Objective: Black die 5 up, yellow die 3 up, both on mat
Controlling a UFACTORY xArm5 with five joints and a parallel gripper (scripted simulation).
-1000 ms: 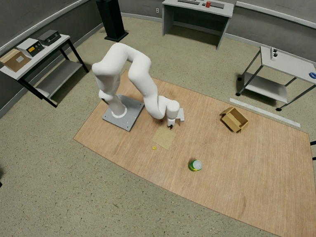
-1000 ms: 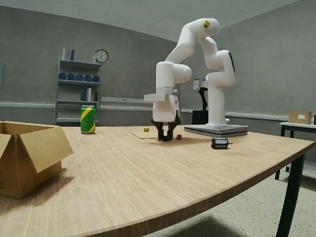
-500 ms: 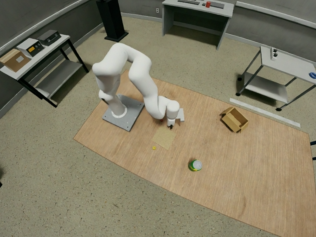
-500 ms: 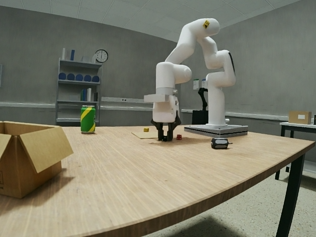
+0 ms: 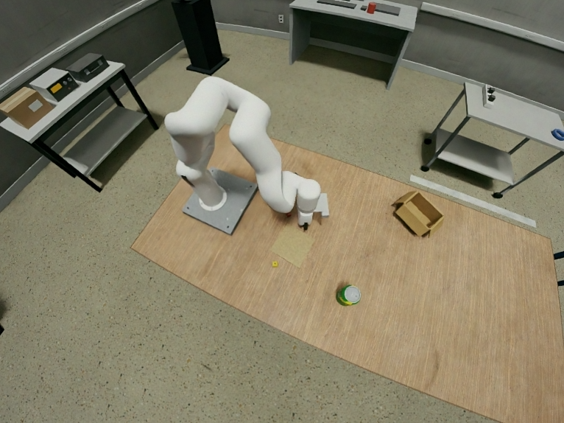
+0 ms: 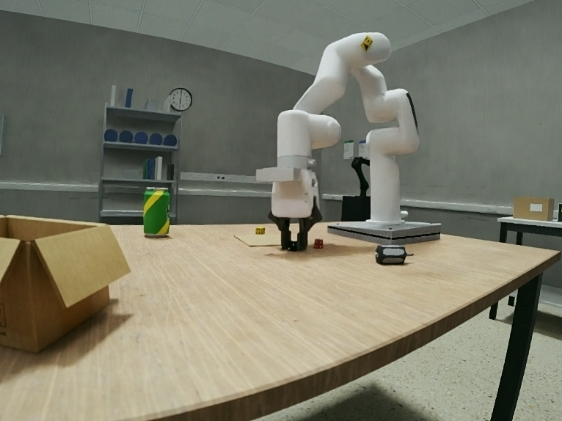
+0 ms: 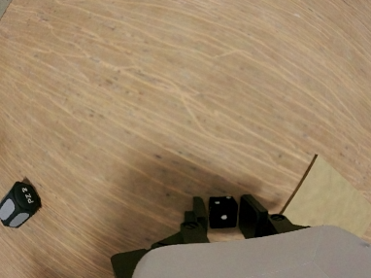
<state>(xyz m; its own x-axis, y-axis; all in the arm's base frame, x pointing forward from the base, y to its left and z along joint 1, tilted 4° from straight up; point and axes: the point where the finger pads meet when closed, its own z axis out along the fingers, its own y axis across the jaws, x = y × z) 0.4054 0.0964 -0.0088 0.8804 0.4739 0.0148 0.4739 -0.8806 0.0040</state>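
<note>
The black die is 10 mm below my hand. Also, from my hand: small black device (120 mm behind, 180 mm to the left); tan mat (10 mm ahead, 120 mm to the right, 20 mm below); red die (70 mm behind, 10 mm below).
</note>
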